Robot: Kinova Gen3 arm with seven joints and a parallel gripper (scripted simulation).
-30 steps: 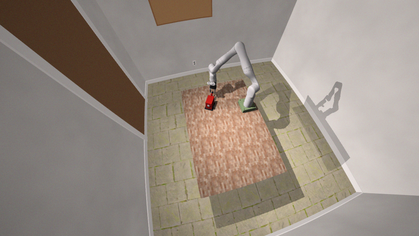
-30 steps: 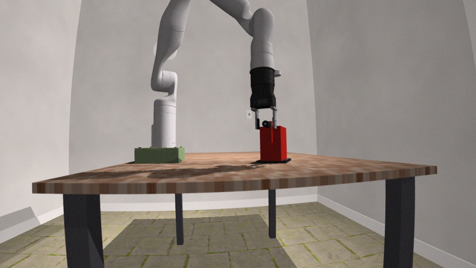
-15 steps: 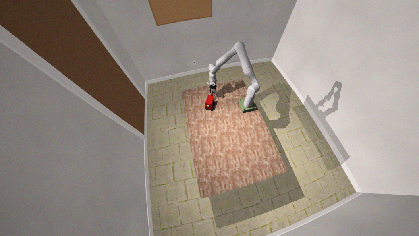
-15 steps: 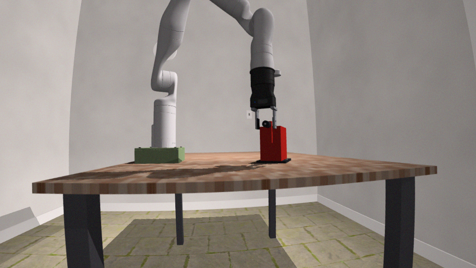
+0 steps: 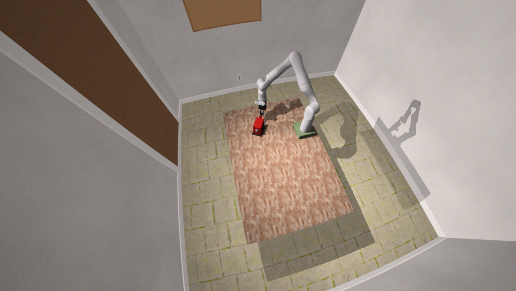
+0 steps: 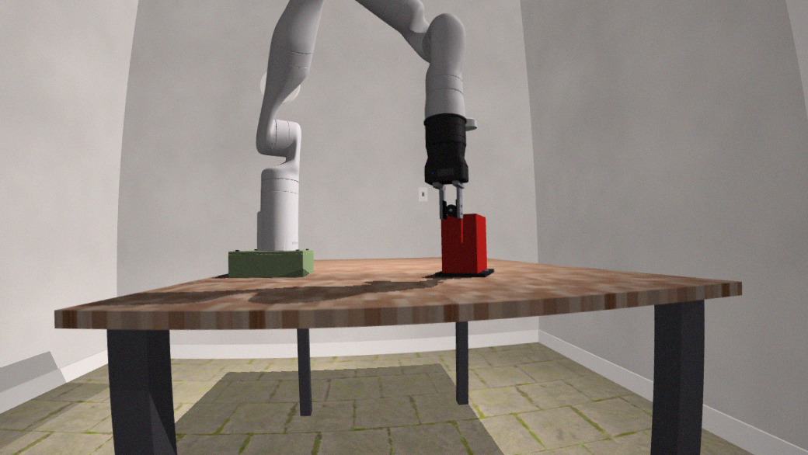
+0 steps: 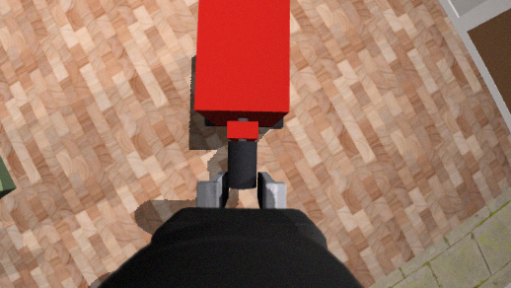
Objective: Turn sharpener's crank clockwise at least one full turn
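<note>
The dark handle is 1 cm ahead of my hand and 2 cm to the left of it.
</note>
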